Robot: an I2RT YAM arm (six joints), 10 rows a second.
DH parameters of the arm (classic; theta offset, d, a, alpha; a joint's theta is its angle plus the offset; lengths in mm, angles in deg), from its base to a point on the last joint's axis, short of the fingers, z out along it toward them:
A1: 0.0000 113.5 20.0 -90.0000
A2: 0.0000 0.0 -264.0 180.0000
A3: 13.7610 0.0 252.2 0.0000
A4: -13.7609 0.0 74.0 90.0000
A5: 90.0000 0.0 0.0 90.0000
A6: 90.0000 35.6 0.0 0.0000
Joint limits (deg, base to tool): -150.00..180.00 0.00..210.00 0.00..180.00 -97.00..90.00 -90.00..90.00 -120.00..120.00
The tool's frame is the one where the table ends.
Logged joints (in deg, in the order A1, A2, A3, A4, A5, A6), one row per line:
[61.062, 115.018, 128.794, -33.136, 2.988, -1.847]
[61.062, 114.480, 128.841, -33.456, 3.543, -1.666]
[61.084, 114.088, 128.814, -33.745, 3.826, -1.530]
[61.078, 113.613, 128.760, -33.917, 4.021, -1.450]
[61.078, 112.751, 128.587, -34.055, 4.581, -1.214]
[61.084, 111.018, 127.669, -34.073, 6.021, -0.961]
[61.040, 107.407, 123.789, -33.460, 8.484, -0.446]
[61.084, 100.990, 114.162, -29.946, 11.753, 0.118]
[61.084, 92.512, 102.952, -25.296, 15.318, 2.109]
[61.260, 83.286, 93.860, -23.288, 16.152, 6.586]
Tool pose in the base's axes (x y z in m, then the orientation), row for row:
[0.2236, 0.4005, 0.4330, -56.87, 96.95, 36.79]
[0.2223, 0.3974, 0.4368, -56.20, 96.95, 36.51]
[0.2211, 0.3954, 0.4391, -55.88, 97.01, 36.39]
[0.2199, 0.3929, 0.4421, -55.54, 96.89, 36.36]
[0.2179, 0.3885, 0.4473, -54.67, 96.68, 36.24]
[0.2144, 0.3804, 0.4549, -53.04, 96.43, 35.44]
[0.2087, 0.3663, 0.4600, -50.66, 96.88, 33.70]
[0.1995, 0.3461, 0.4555, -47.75, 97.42, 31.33]
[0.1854, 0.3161, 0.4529, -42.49, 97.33, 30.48]
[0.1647, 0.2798, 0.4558, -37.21, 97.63, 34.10]
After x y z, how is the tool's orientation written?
As a rotation vector, in degrees.
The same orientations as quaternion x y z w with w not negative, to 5 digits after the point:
[-0.41275, 0.70365, 0.26702, 0.51304]
[-0.40843, 0.70458, 0.26533, 0.51609]
[-0.40629, 0.70533, 0.26458, 0.51714]
[-0.40417, 0.70507, 0.26459, 0.51915]
[-0.39863, 0.70494, 0.26424, 0.52377]
[-0.38823, 0.70582, 0.25940, 0.53273]
[-0.37223, 0.71183, 0.24761, 0.54169]
[-0.35245, 0.71908, 0.23125, 0.55248]
[-0.31596, 0.72374, 0.22665, 0.57008]
[-0.27718, 0.72724, 0.25401, 0.57426]

